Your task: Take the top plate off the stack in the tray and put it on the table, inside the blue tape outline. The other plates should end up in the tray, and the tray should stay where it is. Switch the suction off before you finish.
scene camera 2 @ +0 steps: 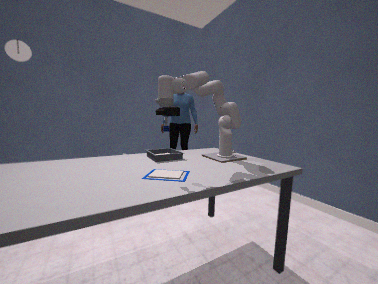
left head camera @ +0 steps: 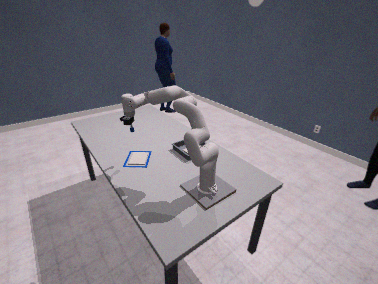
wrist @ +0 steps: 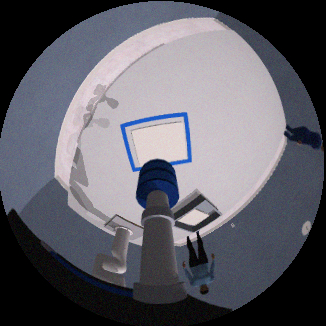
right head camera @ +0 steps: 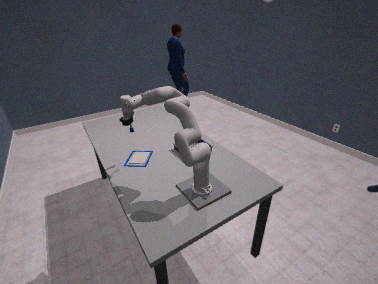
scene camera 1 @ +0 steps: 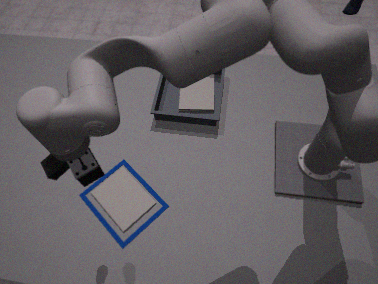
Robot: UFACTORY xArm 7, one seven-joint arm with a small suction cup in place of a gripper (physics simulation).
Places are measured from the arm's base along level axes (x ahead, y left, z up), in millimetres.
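Pixels of known places: hand, tool point: (scene camera 2: 166,131) (left head camera: 132,131) (wrist: 157,175) (right head camera: 132,131); arm's base, link origin: (scene camera 2: 224,155) (left head camera: 206,187) (wrist: 123,229) (right head camera: 201,188) (scene camera 1: 318,162).
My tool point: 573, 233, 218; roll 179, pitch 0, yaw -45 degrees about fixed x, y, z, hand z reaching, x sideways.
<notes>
For each thing: its top centre in the pictures, then the offset to it from my tool point, as dx, dy, dz. Level surfaces: height alone.
- pale square plate, top centre: (scene camera 1: 123,197) (wrist: 159,144) (scene camera 2: 166,173) (left head camera: 138,157) (right head camera: 139,157) -10, -22, -228
- dark grey tray, top centre: (scene camera 1: 189,87) (wrist: 197,220) (scene camera 2: 164,151) (right head camera: 192,144) (left head camera: 191,144) -135, -430, -184
- pale plate material, top centre: (scene camera 1: 197,90) (wrist: 194,218) -157, -447, -219
- table, surface height: dz -234
One pale square plate (left head camera: 137,158) (right head camera: 139,158) (scene camera 1: 122,199) (scene camera 2: 167,174) (wrist: 160,141) lies flat on the table, inside the blue tape outline (scene camera 1: 102,221) (wrist: 188,137), with a gap to the tape on the sides that show. The dark grey tray (scene camera 1: 186,119) (scene camera 2: 166,157) holds pale plate material (scene camera 1: 196,100) (wrist: 194,218); how many plates are stacked there I cannot tell. My suction cup (left head camera: 132,129) (right head camera: 132,130) (scene camera 2: 166,128) (wrist: 157,172) hangs high above the table, apart from the plate, with nothing on it. In scene camera 1 the cup is hidden.
The arm's base plate (left head camera: 220,192) (scene camera 1: 290,160) stands on the table (left head camera: 160,175) to one side of the tray. The forearm passes above the tray and partly covers it in scene camera 1. People stand beyond the table, one in blue (left head camera: 163,52).
</notes>
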